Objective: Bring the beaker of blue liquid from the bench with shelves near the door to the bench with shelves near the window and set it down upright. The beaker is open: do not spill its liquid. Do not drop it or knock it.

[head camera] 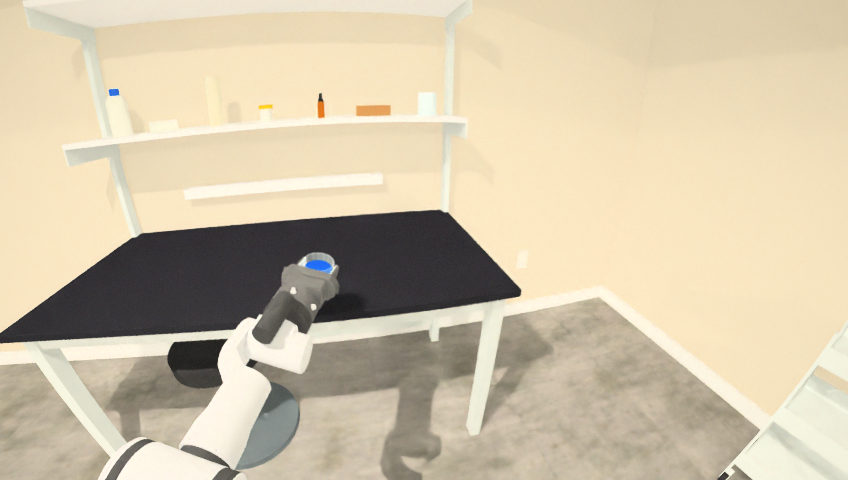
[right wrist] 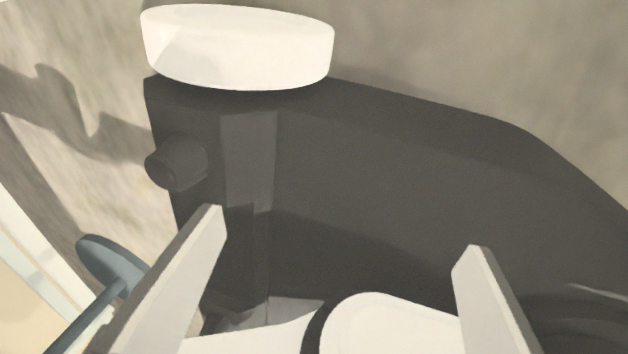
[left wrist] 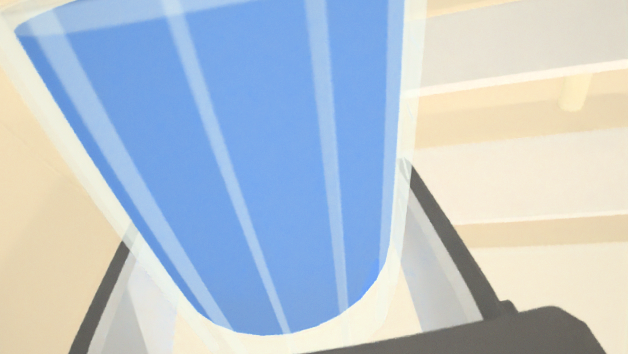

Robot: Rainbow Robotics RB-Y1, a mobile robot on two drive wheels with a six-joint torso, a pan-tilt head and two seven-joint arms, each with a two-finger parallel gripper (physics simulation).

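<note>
The open glass beaker of blue liquid point(head camera: 317, 257) point(left wrist: 225, 125) is upright in the head view, its liquid below the rim. My left gripper point(head camera: 319, 267) point(left wrist: 279, 196) is shut on it, with one finger on each side. It holds the beaker over the front middle part of the black top of a bench with shelves point(head camera: 178, 267). A dark shadow lies on the top beside the gripper, and the beaker appears raised above it. The beaker's base is hidden by the gripper in the head view. My right gripper point(right wrist: 340, 240) is open and empty, beside the robot's own dark body.
A shelf point(head camera: 297, 124) above the bench bears a white bottle point(head camera: 119, 115), an orange bottle point(head camera: 320, 108), a brown box point(head camera: 373, 110) and other items. A stool with a black seat point(head camera: 193, 362) stands under the bench's front edge. A pale cart point(head camera: 824, 410) shows at the right edge.
</note>
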